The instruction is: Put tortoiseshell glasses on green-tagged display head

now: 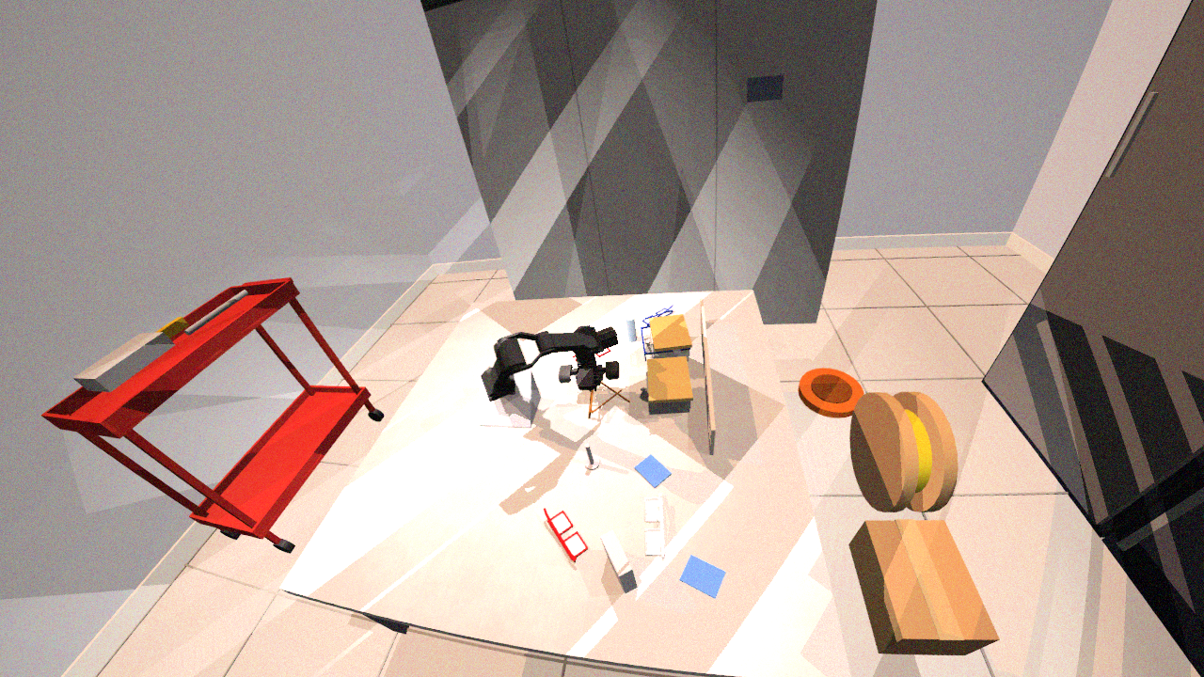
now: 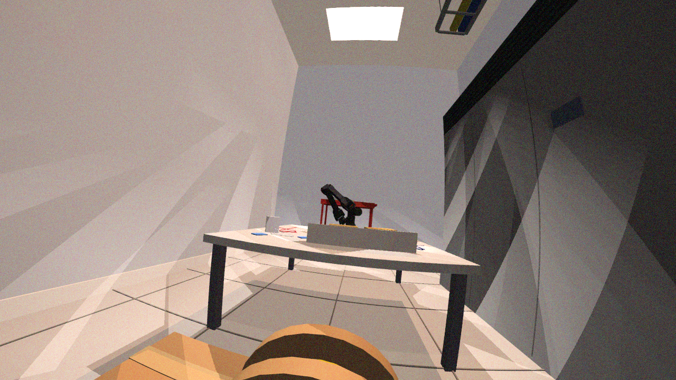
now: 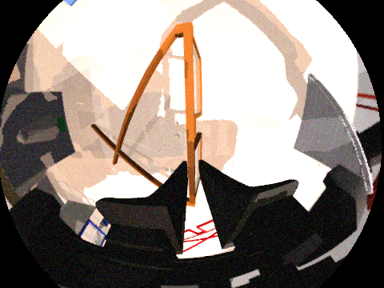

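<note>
The small post lies 26 cm to the right of my gripper tip, 2 cm ahead of it and 1 cm above it. Round my gripper tip: thin upright board (36 cm ahead, 6 cm to the left, 4 cm above); then grey display head (22 cm ahead, 5 cm to the right, 4 cm above); then grey block (54 cm to the right, 12 cm ahead, 4 cm above).
</note>
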